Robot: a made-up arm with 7 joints.
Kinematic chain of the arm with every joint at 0, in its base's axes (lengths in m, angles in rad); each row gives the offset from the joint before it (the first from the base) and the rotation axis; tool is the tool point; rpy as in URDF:
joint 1: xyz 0 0 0.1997 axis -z
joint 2: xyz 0 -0.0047 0.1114 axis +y
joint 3: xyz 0 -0.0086 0.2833 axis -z
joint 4: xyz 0 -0.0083 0.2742 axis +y
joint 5: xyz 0 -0.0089 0.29 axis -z
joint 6: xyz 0 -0.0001 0.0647 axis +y
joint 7: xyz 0 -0.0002 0.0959 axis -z
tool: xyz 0 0 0 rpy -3.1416 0 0
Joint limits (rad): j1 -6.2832..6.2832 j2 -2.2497..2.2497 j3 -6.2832..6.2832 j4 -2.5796..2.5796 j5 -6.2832..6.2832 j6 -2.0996..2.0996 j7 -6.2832..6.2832
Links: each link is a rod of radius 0.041 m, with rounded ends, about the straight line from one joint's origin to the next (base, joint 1, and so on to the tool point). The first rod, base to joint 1, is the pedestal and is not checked.
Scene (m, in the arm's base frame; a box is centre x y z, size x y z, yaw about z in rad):
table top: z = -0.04
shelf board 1: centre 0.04 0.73 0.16 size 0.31 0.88 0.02 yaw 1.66
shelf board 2: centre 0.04 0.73 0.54 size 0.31 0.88 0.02 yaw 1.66
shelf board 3: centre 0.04 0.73 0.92 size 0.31 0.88 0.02 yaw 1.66
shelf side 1: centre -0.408 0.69 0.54 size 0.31 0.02 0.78 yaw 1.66
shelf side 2: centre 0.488 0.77 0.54 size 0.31 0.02 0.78 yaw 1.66
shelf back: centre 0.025 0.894 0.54 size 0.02 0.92 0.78 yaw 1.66
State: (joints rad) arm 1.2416 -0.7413 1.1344 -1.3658 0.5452 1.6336 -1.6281
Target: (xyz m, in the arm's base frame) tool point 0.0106 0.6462 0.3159
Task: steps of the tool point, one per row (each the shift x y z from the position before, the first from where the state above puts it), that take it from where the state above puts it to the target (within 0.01 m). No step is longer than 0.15 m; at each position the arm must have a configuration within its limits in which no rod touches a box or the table.
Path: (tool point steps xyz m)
1: 0.0129 -0.0810 0.0144
2: 0.0076 -0.0826 -0.0011
3: 0.0015 -0.0827 -0.0133
4: -0.0227 0.0412 -0.1326
5: -0.0076 0.0014 -0.1327
6: 0.0007 -0.0349 -0.1187
7: 0.0064 0.0729 -0.0037
8: -0.0065 0.0716 0.0003
9: -0.0189 0.0677 0.0034

